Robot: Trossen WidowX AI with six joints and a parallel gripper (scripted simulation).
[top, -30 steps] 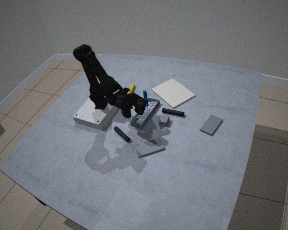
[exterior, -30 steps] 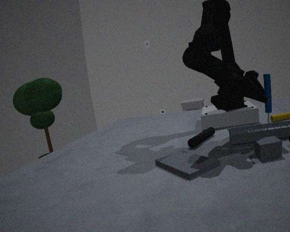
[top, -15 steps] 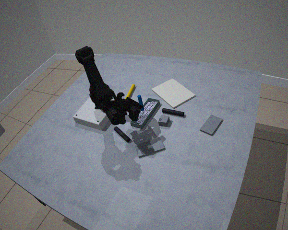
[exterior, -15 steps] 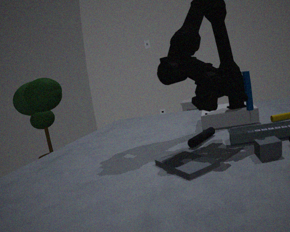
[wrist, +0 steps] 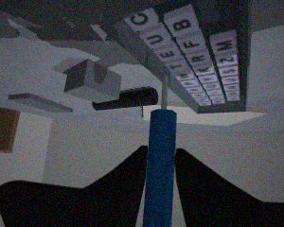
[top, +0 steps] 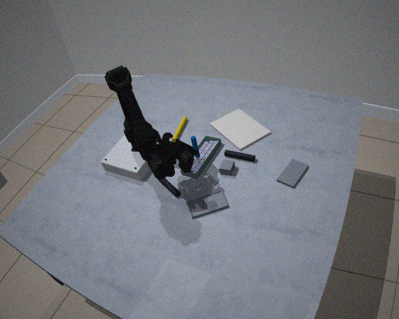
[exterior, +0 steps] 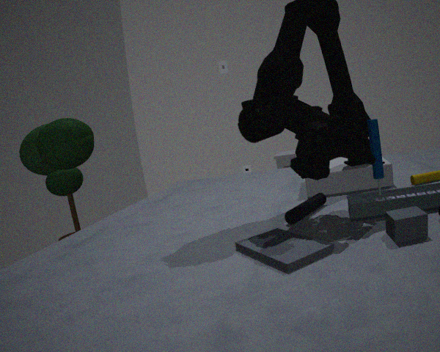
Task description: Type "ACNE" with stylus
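Now: the grey block 11 cm ahead of my gripper tip and 7 cm below it. The rest, counted from my gripper tip: stylus (1 cm below); stylus tip (5 cm below); white slab (24 cm to the left, 11 cm ahead, 8 cm below).
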